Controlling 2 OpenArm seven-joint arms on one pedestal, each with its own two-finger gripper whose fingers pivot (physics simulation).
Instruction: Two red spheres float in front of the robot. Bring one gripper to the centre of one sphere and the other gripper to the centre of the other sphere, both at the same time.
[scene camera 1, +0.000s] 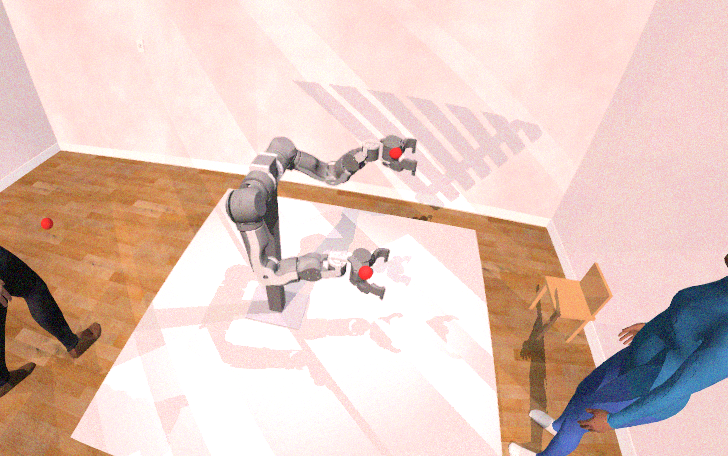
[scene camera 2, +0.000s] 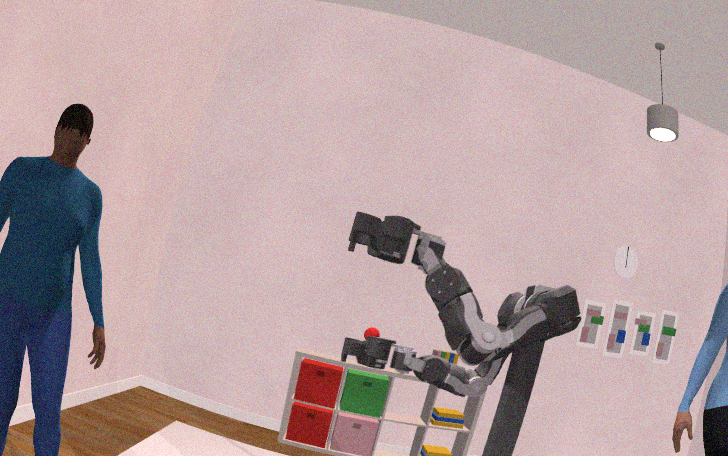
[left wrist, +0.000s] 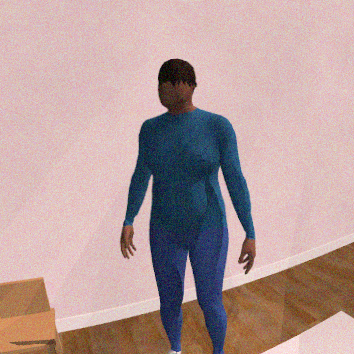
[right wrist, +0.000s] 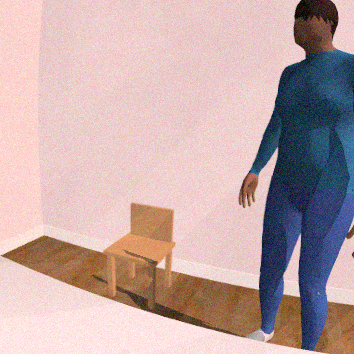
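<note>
The upper red sphere (scene camera 1: 395, 153) overlaps the palm of my open left gripper (scene camera 1: 413, 156) (scene camera 2: 354, 234), behind its fingertips, in scene camera 1. It does not show in scene camera 2, where that gripper's body may hide it. The lower red sphere (scene camera 1: 365, 272) (scene camera 2: 371, 333) overlaps the palm of my open right gripper (scene camera 1: 383, 274) (scene camera 2: 345, 352) in scene camera 1. In scene camera 2 it shows at the top edge of that gripper's body, mostly above it. Both grippers are empty. Neither sphere nor any finger shows in the wrist views.
Another red ball (scene camera 1: 46, 223) shows far left, near a dark-trousered person (scene camera 1: 37, 300). A person in blue (scene camera 1: 644, 354) (scene camera 2: 53, 241) (left wrist: 187, 200) (right wrist: 310, 150) stands beyond the grippers, near a wooden chair (scene camera 1: 572, 298) (right wrist: 140, 247). A shelf unit (scene camera 2: 287, 397) stands behind the right gripper.
</note>
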